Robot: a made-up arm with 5 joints. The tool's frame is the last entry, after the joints.
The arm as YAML. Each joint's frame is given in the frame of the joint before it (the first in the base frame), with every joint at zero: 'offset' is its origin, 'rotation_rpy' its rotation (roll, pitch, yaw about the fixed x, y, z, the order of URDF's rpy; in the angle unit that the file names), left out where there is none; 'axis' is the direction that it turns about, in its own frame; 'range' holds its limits. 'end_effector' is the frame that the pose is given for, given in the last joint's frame.
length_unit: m
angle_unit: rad
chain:
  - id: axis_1
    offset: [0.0, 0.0, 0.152]
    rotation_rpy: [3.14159, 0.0, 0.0]
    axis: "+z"
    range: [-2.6, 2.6]
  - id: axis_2
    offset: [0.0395, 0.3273, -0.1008]
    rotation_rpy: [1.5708, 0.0, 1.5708]
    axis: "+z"
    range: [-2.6, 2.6]
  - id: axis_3
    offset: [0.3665, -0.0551, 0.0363]
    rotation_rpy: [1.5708, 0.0, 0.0]
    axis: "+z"
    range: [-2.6, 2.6]
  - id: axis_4
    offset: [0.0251, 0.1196, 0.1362]
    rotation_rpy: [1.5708, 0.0, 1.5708]
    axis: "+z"
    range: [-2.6, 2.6]
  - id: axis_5
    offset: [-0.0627, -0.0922, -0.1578]
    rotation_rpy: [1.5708, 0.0, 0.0]
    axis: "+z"
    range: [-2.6, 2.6]
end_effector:
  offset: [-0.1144, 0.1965, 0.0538]
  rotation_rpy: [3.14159, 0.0, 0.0]
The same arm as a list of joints. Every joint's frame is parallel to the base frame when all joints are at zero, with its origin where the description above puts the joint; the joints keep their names.
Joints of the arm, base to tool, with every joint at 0 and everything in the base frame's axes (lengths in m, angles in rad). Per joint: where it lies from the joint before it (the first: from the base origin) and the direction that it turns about. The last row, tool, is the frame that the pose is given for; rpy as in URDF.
axis_1: axis 0 0 -1 offset 0 0 0.152
axis_2: axis 1 0 0 offset 0.0395 -0.3273 0.1008
axis_3: axis 0 0 1 offset 0.0363 -0.3665 0.0551
axis_4: axis 0 -1 0 offset 0.1196 -0.0251 0.1362
axis_5: axis 0 0 -1 offset -0.0627 0.1578 -0.0922
tool: offset -0.1144 -0.1965 -0.0538 rpy 0 0 0
Joint limits (rad, base to tool): -2.6..2.6 -2.6..2.6 -2.6..2.6 -2.6..2.6 -2.6..2.6

